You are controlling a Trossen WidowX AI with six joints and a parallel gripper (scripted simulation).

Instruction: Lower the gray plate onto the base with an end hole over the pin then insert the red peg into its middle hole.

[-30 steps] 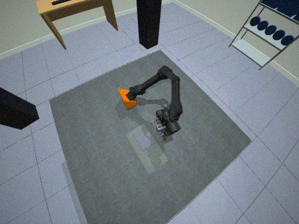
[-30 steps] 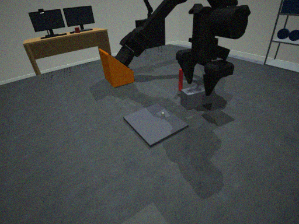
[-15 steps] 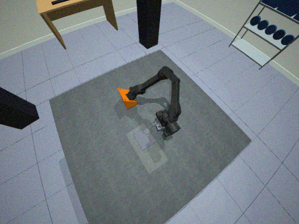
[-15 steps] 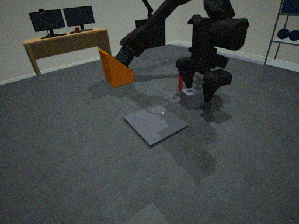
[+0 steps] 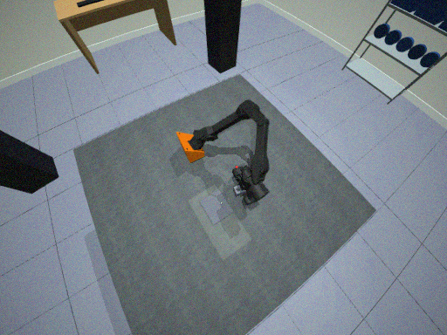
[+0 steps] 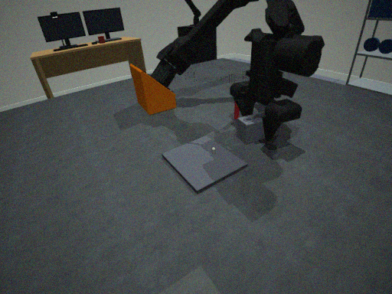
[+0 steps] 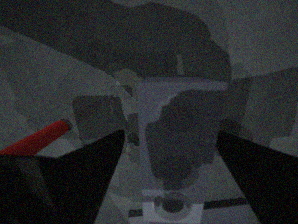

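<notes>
My gripper tip is 1 cm past the flat square base and 15 cm to the left of it. The rest, counted from my gripper tip: gray plate 3 cm above; then red peg 10 cm behind, 4 cm to the left, 3 cm above.
</notes>
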